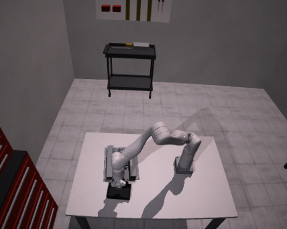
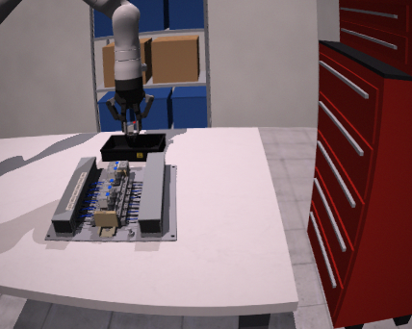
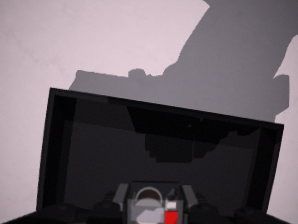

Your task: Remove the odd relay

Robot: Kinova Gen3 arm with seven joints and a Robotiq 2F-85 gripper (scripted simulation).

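Right now my hand is 60 mm above the black parts tray. Round my hand: red-button relay: 10 mm below.
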